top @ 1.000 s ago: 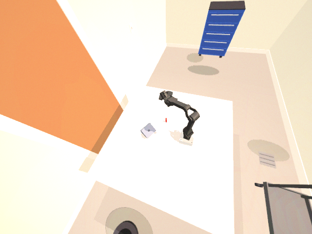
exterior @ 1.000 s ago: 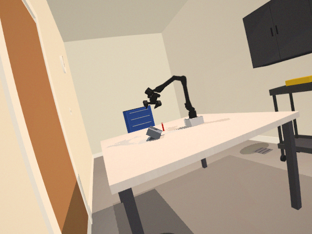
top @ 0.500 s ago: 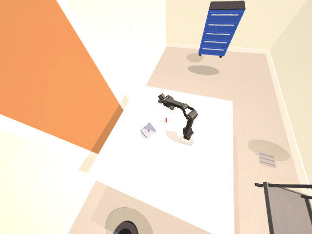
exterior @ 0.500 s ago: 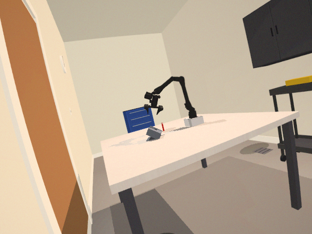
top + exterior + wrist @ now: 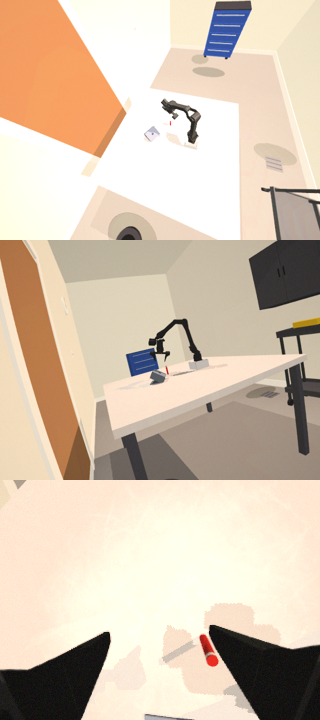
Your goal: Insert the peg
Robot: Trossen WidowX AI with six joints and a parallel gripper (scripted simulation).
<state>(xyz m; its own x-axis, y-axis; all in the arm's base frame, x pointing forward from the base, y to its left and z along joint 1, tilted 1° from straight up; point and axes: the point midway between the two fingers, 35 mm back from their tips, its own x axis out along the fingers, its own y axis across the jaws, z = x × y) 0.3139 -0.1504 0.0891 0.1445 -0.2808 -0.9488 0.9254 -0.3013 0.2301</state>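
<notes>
Now: the red peg 7 cm below my gripper tip, 6 cm to the left of it and 3 cm behind it. Also, from my gripper tip: grey sloped panel 27 cm to the left, 9 cm ahead, 8 cm below.
</notes>
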